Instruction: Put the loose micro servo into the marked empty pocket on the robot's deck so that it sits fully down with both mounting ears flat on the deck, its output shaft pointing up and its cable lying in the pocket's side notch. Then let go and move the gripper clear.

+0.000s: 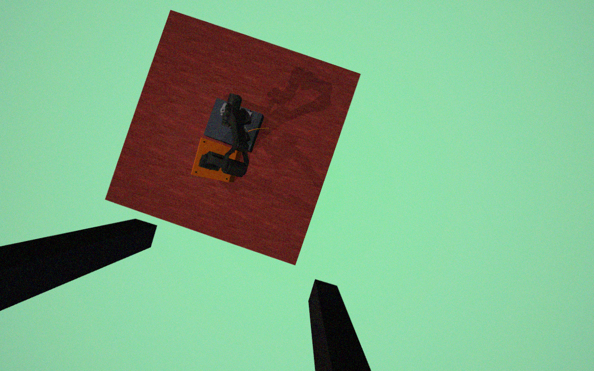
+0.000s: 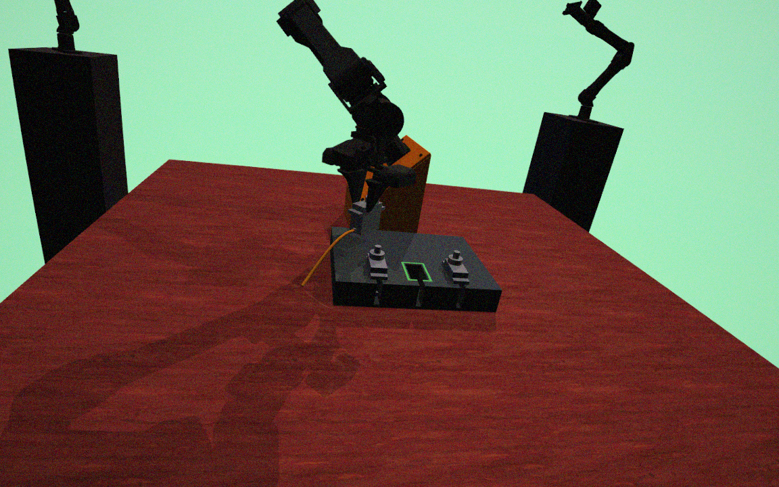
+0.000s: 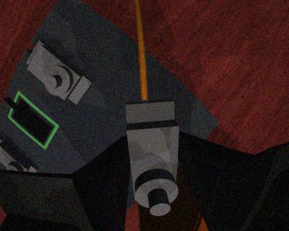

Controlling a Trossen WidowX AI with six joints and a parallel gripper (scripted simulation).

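Right now my gripper tip is 10 cm to the right of the deck and 10 cm above it.
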